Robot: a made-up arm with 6 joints. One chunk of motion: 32 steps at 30 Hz.
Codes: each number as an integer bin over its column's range. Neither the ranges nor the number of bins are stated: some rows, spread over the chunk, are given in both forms.
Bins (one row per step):
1: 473 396 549 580 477 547
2: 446 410 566 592 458 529
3: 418 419 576 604 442 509
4: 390 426 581 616 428 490
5: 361 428 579 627 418 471
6: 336 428 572 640 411 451
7: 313 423 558 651 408 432
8: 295 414 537 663 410 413
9: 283 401 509 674 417 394
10: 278 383 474 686 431 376
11: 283 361 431 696 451 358
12: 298 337 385 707 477 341
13: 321 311 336 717 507 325
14: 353 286 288 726 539 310
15: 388 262 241 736 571 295
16: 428 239 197 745 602 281
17: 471 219 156 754 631 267
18: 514 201 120 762 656 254
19: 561 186 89 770 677 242
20: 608 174 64 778 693 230
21: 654 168 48 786 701 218
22: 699 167 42 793 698 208
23: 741 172 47 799 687 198
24: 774 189 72 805 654 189
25: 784 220 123 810 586 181
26: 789 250 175 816 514 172
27: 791 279 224 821 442 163
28: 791 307 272 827 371 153
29: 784 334 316 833 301 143
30: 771 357 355 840 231 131
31: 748 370 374 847 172 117
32: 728 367 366 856 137 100
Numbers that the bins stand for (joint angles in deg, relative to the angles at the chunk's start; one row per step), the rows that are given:
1: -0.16 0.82 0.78 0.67 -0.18 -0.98
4: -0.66 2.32 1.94 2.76 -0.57 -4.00
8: -1.23 1.72 0.35 5.49 -0.72 -8.09
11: -1.30 -0.93 -3.47 7.41 -0.39 -11.01
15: -0.67 -5.89 -10.32 9.73 0.57 -14.35
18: 0.09 -8.94 -14.68 11.24 1.25 -16.52
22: 1.20 -10.64 -17.49 13.04 1.59 -18.96
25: 1.71 -7.99 -14.57 14.03 0.69 -20.40
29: 1.71 -2.28 -7.61 15.36 -1.59 -22.41
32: 1.37 -0.63 -5.81 16.70 -2.90 -24.69
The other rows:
2: -0.32 1.52 1.40 1.37 -0.33 -1.93
3: -0.49 1.97 1.76 2.07 -0.46 -3.00
5: -0.83 2.42 1.86 3.40 -0.65 -5.01
6: -0.98 2.42 1.61 4.16 -0.71 -6.07
7: -1.12 2.17 1.11 4.80 -0.73 -7.08
9: -1.30 1.07 -0.66 6.13 -0.66 -9.10
10: -1.33 0.17 -1.92 6.83 -0.55 -10.05
12: -1.21 -2.13 -5.13 8.05 -0.18 -11.91
13: -1.07 -3.43 -6.89 8.63 0.06 -12.76
14: -0.88 -4.69 -8.62 9.15 0.32 -13.55
16: -0.43 -7.04 -11.90 10.25 0.82 -15.09
17: -0.17 -8.04 -13.38 10.78 1.05 -15.83
19: 0.37 -9.69 -15.79 11.70 1.42 -17.16
20: 0.65 -10.29 -16.69 12.17 1.55 -17.80
21: 0.93 -10.59 -17.27 12.63 1.61 -18.43
23: 1.45 -10.39 -17.31 13.39 1.50 -19.50
24: 1.65 -9.54 -16.41 13.74 1.24 -19.97
26: 1.74 -6.49 -12.69 14.38 0.12 -20.87
27: 1.75 -5.04 -10.93 14.67 -0.46 -21.35
28: 1.75 -3.63 -9.20 15.01 -1.03 -21.88
30: 1.63 -1.13 -6.21 15.77 -2.15 -23.05
31: 1.49 -0.48 -5.52 16.18 -2.62 -23.79

